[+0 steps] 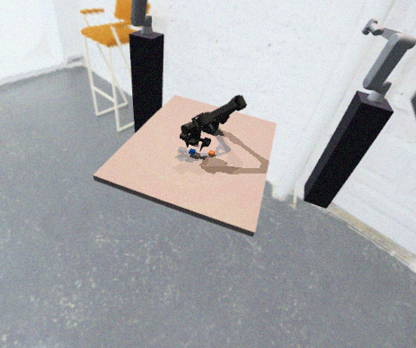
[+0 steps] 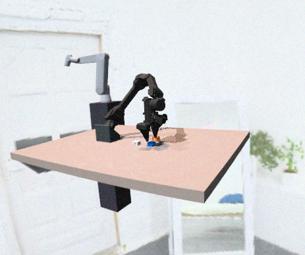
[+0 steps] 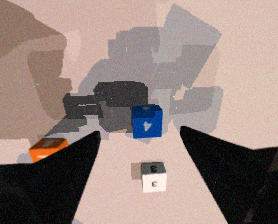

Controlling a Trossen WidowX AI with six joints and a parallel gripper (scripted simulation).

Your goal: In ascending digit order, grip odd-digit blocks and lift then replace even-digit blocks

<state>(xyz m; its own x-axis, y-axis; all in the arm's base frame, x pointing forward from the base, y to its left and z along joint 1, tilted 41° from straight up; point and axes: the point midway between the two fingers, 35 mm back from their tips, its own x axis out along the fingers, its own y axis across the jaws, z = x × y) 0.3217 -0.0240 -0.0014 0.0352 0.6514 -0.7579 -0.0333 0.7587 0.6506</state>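
My gripper tip is 2 cm above the blue block and 1 cm to the left of it. Round my gripper tip: orange block (11 cm to the left, 4 cm behind, 2 cm below); then white block (8 cm behind, 2 cm to the right, 2 cm below).
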